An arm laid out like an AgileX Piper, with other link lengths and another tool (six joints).
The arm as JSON. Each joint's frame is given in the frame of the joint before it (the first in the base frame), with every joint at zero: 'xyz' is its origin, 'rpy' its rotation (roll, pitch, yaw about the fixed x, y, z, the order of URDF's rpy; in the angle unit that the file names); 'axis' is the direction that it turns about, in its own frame. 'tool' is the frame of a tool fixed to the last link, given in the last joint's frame.
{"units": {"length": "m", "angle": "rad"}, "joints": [
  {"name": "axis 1", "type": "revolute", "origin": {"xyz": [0.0, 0.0, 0.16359], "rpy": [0.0, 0.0, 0.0]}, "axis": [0.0, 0.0, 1.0]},
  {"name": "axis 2", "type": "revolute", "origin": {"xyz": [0.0, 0.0, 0.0], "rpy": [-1.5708, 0.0, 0.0]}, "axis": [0.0, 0.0, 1.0]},
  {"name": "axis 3", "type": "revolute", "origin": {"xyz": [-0.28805, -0.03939, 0.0], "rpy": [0.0, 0.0, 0.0]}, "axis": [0.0, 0.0, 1.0]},
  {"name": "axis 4", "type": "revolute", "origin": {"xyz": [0.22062, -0.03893, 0.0], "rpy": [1.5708, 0.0, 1.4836]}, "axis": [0.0, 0.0, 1.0]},
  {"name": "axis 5", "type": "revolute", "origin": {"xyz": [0.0, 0.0, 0.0], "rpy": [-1.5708, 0.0, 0.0]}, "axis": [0.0, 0.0, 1.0]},
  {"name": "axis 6", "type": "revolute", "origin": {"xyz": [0.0, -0.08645, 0.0], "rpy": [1.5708, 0.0, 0.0]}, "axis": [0.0, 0.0, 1.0]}
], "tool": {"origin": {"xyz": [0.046, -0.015, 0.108], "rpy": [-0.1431, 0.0, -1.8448]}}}
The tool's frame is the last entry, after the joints.
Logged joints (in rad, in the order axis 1, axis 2, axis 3, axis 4, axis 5, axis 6), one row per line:
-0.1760 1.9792 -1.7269 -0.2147 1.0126 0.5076
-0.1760 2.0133 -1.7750 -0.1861 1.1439 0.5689
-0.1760 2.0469 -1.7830 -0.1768 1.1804 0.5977
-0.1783 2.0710 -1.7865 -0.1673 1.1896 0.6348
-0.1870 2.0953 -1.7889 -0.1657 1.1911 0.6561
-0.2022 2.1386 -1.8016 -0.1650 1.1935 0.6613
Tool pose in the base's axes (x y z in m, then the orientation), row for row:
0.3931 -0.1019 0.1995 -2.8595 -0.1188 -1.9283
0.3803 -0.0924 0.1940 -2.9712 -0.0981 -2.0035
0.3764 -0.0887 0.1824 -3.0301 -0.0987 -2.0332
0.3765 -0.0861 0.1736 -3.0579 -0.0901 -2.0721
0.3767 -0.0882 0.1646 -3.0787 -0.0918 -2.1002
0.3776 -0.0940 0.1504 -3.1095 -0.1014 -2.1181
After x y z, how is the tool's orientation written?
As angles about the fixed x, y, z axes (roll, pitch, yaw), in radians.
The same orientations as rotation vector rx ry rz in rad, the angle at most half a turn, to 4 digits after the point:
-1.7564 2.4860 -0.4583
-1.6907 2.6190 -0.3067
1.6429 -2.6383 0.2283
1.5856 -2.6654 0.1830
1.5408 -2.6777 0.1549
1.5039 -2.6725 0.1191

